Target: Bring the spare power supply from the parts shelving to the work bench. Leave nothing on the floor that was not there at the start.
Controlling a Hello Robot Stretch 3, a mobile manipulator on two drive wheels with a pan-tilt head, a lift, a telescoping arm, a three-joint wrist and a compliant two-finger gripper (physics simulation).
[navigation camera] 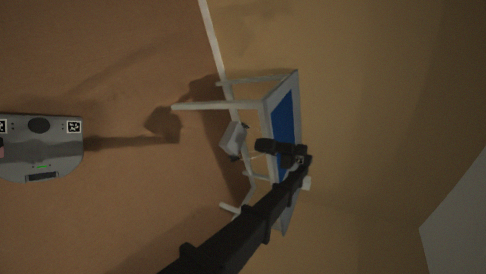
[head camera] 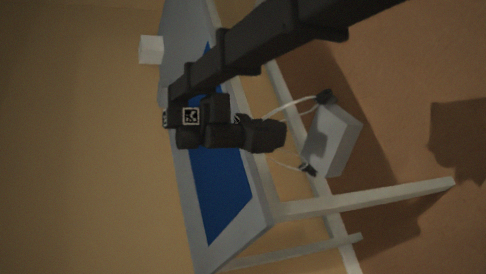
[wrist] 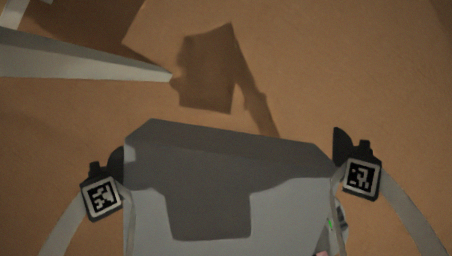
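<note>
The spare power supply, a grey box (head camera: 325, 150) (navigation camera: 232, 137) (wrist: 285, 210), is held tilted between the two fingertips of my gripper (head camera: 317, 132) (navigation camera: 239, 142) (wrist: 229, 155), one pad at each side. The gripper hangs down from the wrist, which overlaps the bench top in the head view. The box shows in front of the bench's long edge, off its top; its exact distance is hard to tell. The work bench (head camera: 250, 220) (navigation camera: 287, 84) has a grey top with a blue mat (head camera: 220, 185) (navigation camera: 283, 122). The parts shelving does not show clearly.
A white block (head camera: 151, 49) (navigation camera: 306, 183) shows at the bench's rear edge, by the tan wall. A bench leg (head camera: 390, 192) (navigation camera: 215, 106) (wrist: 75, 62) stands near the box. My base (navigation camera: 40, 150) is on the brown floor, away from the bench. The arm reaches diagonally to the bench.
</note>
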